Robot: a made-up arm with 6 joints.
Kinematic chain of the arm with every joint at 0, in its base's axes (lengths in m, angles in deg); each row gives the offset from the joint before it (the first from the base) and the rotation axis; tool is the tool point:
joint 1: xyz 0 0 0.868 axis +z
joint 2: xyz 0.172 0 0 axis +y
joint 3: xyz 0 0 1.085 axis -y
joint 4: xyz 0 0 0.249 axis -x
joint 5: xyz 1.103 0 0 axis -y
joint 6: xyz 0.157 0 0 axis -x
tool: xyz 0 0 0
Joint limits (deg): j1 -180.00..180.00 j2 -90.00..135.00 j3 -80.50..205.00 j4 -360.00..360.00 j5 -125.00..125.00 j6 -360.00..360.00
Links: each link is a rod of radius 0.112 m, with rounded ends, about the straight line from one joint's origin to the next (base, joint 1, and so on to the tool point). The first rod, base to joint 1, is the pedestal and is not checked.
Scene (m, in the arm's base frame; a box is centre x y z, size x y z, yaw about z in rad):
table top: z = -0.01
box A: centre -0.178 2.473 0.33 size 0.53 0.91 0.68 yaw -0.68
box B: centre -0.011 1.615 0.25 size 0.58 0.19 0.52 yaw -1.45
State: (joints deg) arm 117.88 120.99 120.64 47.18 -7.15 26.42
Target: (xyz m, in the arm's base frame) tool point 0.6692 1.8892 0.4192
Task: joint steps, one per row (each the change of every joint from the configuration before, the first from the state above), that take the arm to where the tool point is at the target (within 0.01 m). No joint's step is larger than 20 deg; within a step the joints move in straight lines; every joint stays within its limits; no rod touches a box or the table.
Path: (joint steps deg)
1: -3.25 -17.88 7.06 -0.96 4.86 5.86
2: -3.25 -17.87 7.06 -0.97 4.86 5.86
3: -3.25 -17.88 7.05 -0.96 4.86 5.86
4: -3.25 -17.87 7.06 -0.97 4.86 5.86
5: -4.67 2.20 -19.89 -0.29 -6.87 -3.35
6: -4.66 2.21 -19.89 -0.28 -6.87 -3.35
7: -4.67 2.20 -19.89 -0.29 -6.88 -3.35
8: -4.66 2.20 -19.89 -0.29 -6.87 -3.35
9: -4.66 2.21 -19.90 -0.28 -6.87 -3.34
10: -4.67 2.20 -19.89 -0.29 -6.87 -3.35
11: -4.66 2.21 -19.89 -0.29 -6.87 -3.35

